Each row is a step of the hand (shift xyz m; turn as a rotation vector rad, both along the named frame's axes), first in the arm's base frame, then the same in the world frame.
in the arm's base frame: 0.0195 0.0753 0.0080 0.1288 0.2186 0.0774
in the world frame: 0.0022 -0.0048 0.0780 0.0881 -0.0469 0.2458
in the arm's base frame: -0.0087 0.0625 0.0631 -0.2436 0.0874 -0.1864
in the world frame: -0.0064 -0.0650 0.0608 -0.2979 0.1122 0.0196
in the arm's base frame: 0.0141 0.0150 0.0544 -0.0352 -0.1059 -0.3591
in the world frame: 0.0240 -0.0491 0.0199 -0.1026 0.3398 -0.1240
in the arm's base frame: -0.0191 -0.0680 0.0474 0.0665 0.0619 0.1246
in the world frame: 0.0111 -0.0487 -0.0689 0.0802 -0.1042 0.0805
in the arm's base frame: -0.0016 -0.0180 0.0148 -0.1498 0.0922 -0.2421
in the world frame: 0.0068 -0.0141 -0.0173 -0.2263 0.1906 0.0448
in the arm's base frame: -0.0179 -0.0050 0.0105 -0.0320 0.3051 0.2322
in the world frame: -0.0127 -0.0147 -0.0088 -0.0418 -0.2415 0.2966
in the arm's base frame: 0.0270 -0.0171 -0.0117 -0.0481 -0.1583 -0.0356
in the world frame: 0.0262 0.0190 -0.0105 -0.0162 0.0263 -0.1664
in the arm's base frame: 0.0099 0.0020 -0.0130 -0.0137 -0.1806 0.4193
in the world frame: 0.0053 0.0151 0.0039 0.1419 -0.4022 -0.1635
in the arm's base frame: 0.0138 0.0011 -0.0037 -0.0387 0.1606 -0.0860
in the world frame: 0.0116 0.0072 0.0042 -0.0976 0.0677 0.1434
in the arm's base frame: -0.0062 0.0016 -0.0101 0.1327 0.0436 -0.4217
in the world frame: -0.0089 0.0080 -0.0003 0.0016 0.4403 0.0591
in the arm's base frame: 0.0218 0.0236 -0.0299 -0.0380 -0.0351 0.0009
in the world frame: 0.0067 0.0339 0.0271 -0.0268 -0.0099 -0.0431
